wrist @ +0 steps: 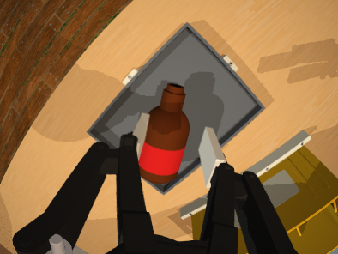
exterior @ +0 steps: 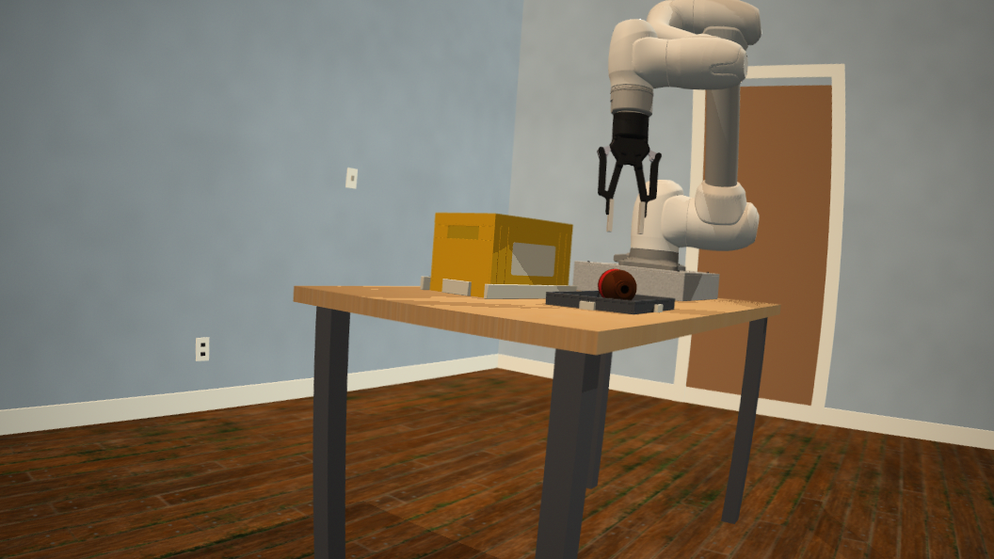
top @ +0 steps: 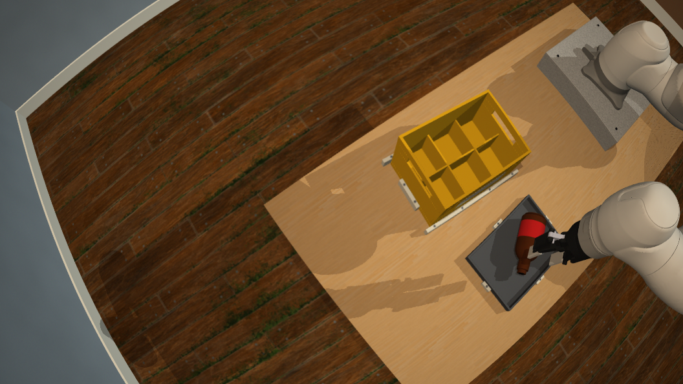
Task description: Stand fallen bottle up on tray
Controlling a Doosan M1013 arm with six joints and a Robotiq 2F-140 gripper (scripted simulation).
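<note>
Now: the bottle 50 mm behind my hand, 20 mm to the right of it and 140 mm below it. The rest, counted from my hand: yellow crate: 60 mm behind, 300 mm to the right, 100 mm below; dark grey tray: 30 mm behind, 20 mm to the right, 170 mm below.
</note>
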